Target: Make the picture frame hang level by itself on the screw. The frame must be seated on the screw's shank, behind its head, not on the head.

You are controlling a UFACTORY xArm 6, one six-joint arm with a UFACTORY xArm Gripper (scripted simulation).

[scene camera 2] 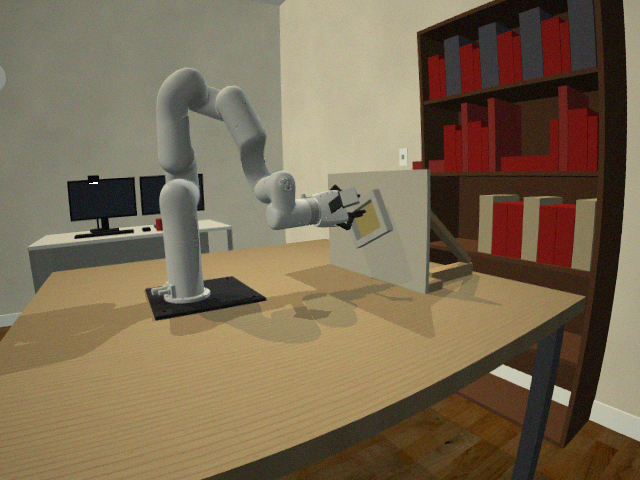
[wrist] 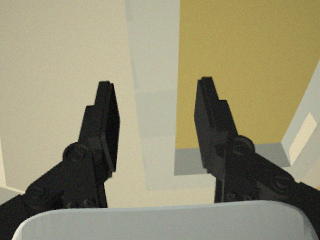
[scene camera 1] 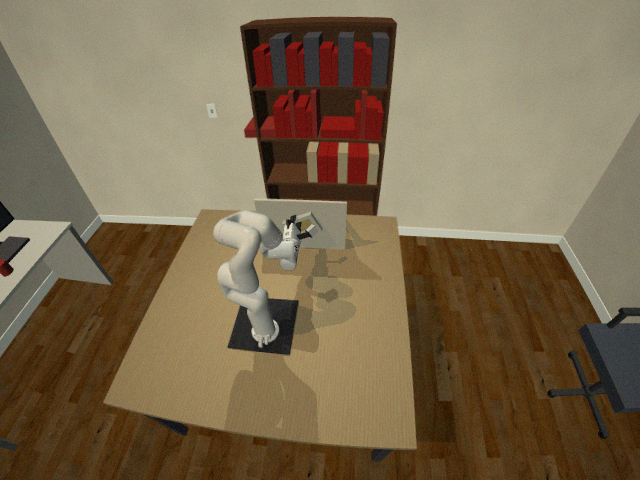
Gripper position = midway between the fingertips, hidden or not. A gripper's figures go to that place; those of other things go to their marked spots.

Labels:
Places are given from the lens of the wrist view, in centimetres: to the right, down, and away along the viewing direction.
my gripper [wrist: 156,98]: 0, -1, 14
picture frame [wrist: 257,62]: 6, -3, 13

